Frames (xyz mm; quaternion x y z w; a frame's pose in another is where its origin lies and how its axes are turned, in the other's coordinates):
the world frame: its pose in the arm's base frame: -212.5 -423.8 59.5 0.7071 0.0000 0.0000 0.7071
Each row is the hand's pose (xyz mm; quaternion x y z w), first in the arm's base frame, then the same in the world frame.
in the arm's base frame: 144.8 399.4 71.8 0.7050 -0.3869 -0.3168 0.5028
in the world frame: 357.3 12.3 -823.2 0.1430 -0.4976 0.0496 0.8541
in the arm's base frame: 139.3 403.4 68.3 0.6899 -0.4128 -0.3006 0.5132
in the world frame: 351.8 8.8 -827.2 0.1249 -0.5044 0.0793 0.8507
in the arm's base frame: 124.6 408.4 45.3 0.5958 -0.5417 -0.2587 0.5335
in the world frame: 337.1 -14.2 -832.2 0.0441 -0.5660 0.2001 0.7985
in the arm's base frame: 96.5 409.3 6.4 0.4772 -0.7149 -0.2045 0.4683
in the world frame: 309.0 -53.1 -833.1 0.0063 -0.6501 0.3609 0.6686
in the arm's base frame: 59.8 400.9 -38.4 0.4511 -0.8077 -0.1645 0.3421
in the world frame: 272.3 -97.9 -824.7 0.0771 -0.6875 0.4548 0.5609
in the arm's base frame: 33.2 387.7 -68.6 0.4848 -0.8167 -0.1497 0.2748
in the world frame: 245.7 -128.1 -811.5 0.1485 -0.6834 0.4717 0.5371
